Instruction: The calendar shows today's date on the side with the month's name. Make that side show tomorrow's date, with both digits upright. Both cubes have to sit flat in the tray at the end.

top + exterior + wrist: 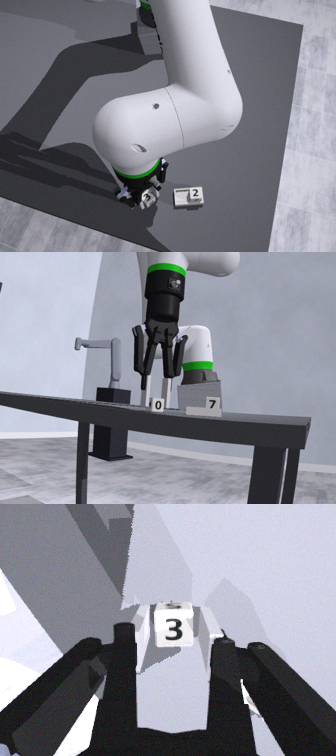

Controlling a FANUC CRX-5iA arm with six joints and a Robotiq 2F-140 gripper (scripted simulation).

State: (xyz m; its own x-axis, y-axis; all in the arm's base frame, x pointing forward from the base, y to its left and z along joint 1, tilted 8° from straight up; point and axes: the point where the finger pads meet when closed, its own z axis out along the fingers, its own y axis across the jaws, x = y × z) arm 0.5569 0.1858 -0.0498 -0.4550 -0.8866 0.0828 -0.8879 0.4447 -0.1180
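Right now the cube is 30 mm below my hand. Also, from my hand: tray 100 mm to the left, 50 mm behind, 30 mm below.
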